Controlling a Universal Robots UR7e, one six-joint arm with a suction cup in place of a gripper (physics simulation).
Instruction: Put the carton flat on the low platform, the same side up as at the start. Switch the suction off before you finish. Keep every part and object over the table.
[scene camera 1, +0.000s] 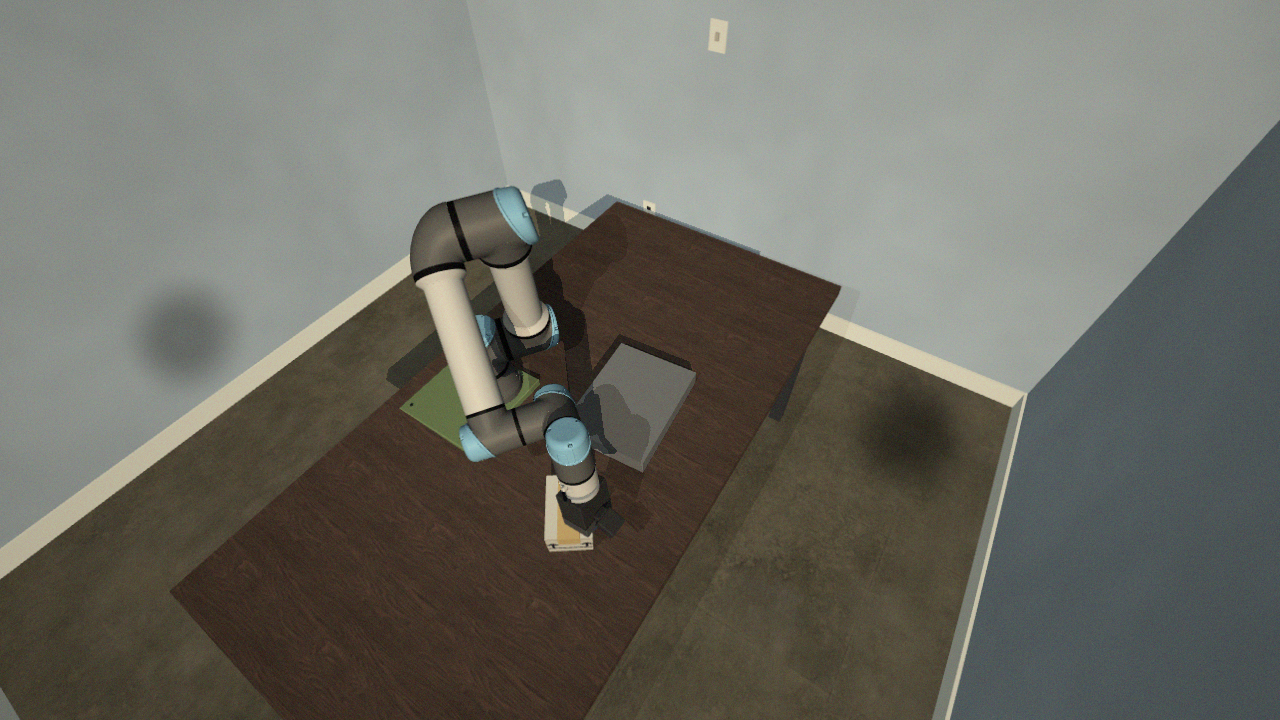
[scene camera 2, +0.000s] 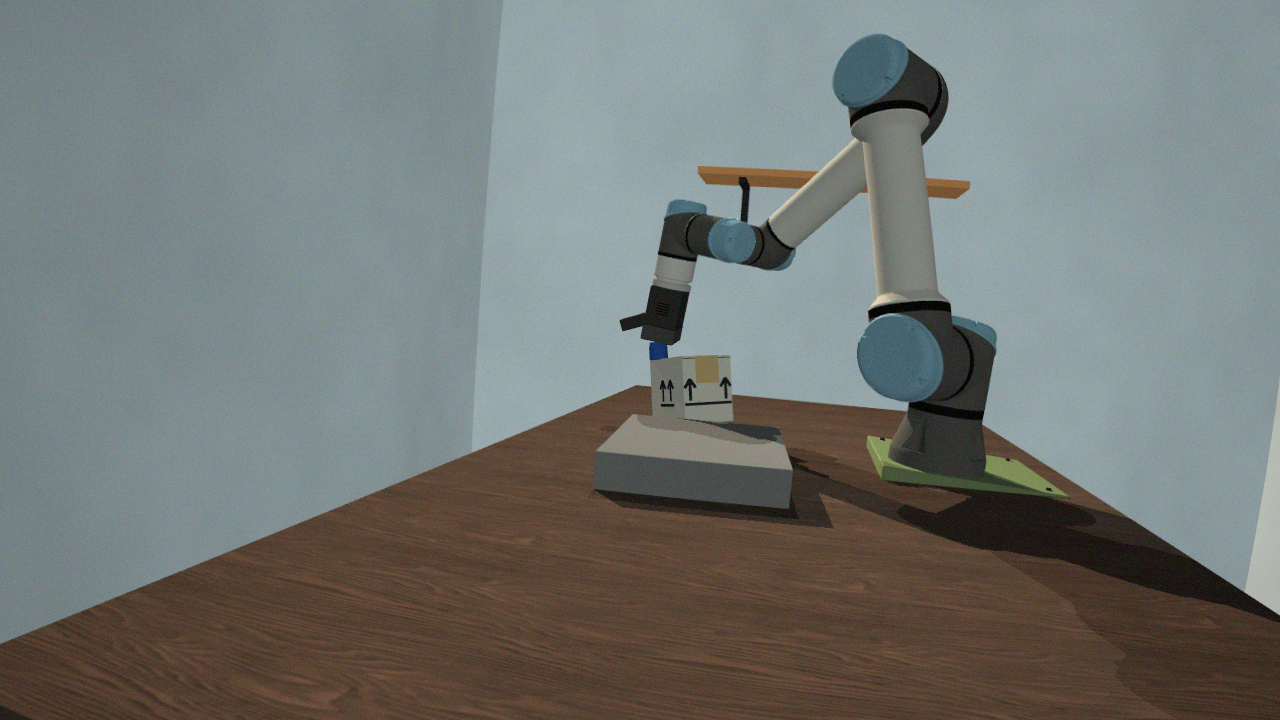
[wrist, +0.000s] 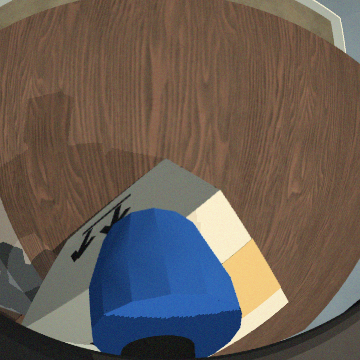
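Seen in the pictures: hand, tool point: (scene camera 2: 655, 363) (wrist: 162, 227); arm's base, link origin: (scene camera 2: 935, 464).
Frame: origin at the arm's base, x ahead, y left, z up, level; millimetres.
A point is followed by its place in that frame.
Note:
The cream carton (scene camera 1: 551, 519) @[x 411, y -274, z 116 mm] (scene camera 2: 707, 398) @[x 380, y -164, z 52 mm] (wrist: 257, 272) @[x 464, y -282, z 109 mm] has orange tape and black arrows that point up. It is on the table, beyond the low platform in scene camera 2, apart from the platform. Whether its whole base rests on the table I cannot tell. The low grey platform (scene camera 1: 660, 385) @[x 415, y 209, z 32 mm] (scene camera 2: 693, 474) @[x 359, y 293, z 16 mm] lies on the table. My gripper's blue suction cup (scene camera 2: 658, 351) (wrist: 160, 280) is pressed on the carton's top, near one edge, with the tool tilted, and is shut on the carton. The cup is hidden in scene camera 1, and the contact patch is hidden in the wrist view.
The arm stands on a green base plate (scene camera 1: 434, 411) @[x -97, y -149, z -6 mm] (scene camera 2: 1024, 474) @[x -160, y -40, z -11 mm], beside the platform. An orange shelf (scene camera 2: 760, 176) is on the wall behind the arm in scene camera 2. The dark wooden table (scene camera 1: 358, 537) @[x -8, y -502, z -15 mm] (scene camera 2: 447, 608) @[x 501, y 680, z -15 mm] has its long edge beyond the carton and platform in scene camera 1.

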